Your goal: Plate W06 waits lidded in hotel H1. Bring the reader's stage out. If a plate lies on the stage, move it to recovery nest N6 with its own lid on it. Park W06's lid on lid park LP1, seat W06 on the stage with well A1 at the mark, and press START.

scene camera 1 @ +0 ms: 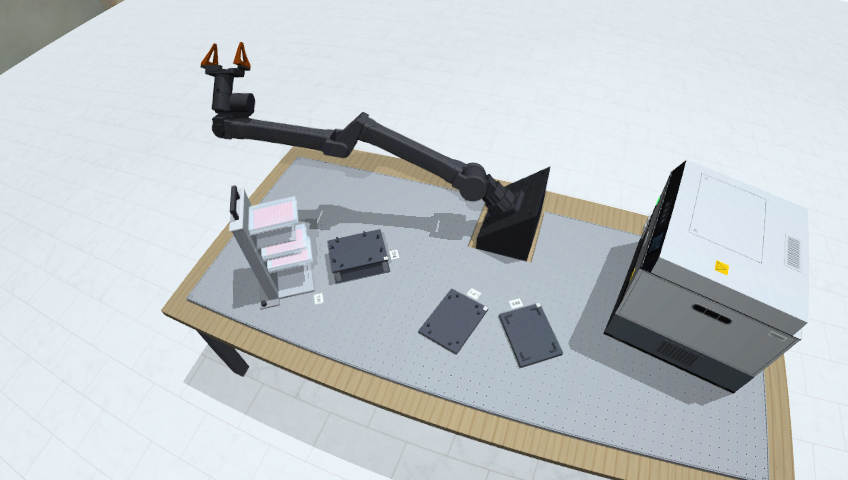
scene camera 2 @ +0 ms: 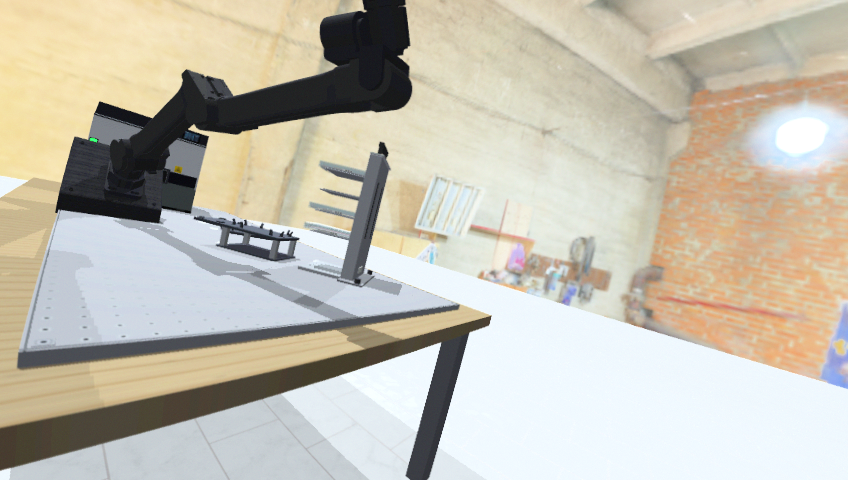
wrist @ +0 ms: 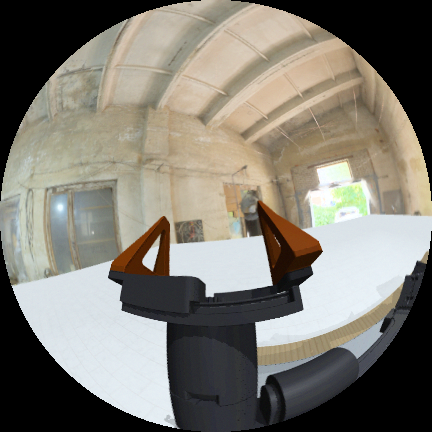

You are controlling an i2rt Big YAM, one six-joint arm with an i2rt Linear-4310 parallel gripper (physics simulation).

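Places are measured from the arm's base along level axes (x left, y back, z up), in millimetres.
Pixels of known places: gripper, fingertip midpoint: [scene camera 1: 228, 42] [wrist: 209, 212]; arm's base, link origin: [scene camera 1: 506, 207] [scene camera 2: 124, 181].
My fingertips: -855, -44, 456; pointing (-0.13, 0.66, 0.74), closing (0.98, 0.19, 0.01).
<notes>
For each thing: its top centre in the pictures, then the offset to it from my fingertips, as dx, dy, dz.
- top plate, top centre: [scene camera 1: 272, 212] [scene camera 2: 348, 169] +338, -344, -278
- reader, top centre: [scene camera 1: 739, 229] [scene camera 2: 160, 125] +1443, -71, -199
- flat pegged plate, top centre: [scene camera 1: 453, 317] [scene camera 2: 247, 228] +821, -321, -532
- corner-bracketed nest, top centre: [scene camera 1: 531, 332] [scene camera 2: 221, 219] +1027, -293, -534
My gripper [scene camera 1: 226, 45] [wrist: 209, 212] is open and empty, fingers up, high beyond the table's far left edge; its fingers are out of frame in scene camera 2. The plate hotel [scene camera 1: 255, 255] [scene camera 2: 364, 220] stands at the table's left end, with several pink-welled plates on its levels, the top plate [scene camera 1: 273, 214] highest. I cannot tell which is W06 or see its lid clearly. The reader [scene camera 1: 734, 214] [scene camera 2: 189, 160] is at the right; its stage and START button cannot be made out. A flat pegged plate [scene camera 1: 453, 321], apparently LP1, and a corner-bracketed nest [scene camera 1: 530, 334], apparently N6, are bare.
A raised pegged stand [scene camera 1: 358, 249] [scene camera 2: 255, 228] stands bare between the hotel and the arm base [scene camera 1: 514, 214] [scene camera 2: 110, 178]. The arm stretches from its base over the table's far edge, well above the hotel. A green light [scene camera 1: 658, 201] [scene camera 2: 94, 140] shows on the reader's front.
</notes>
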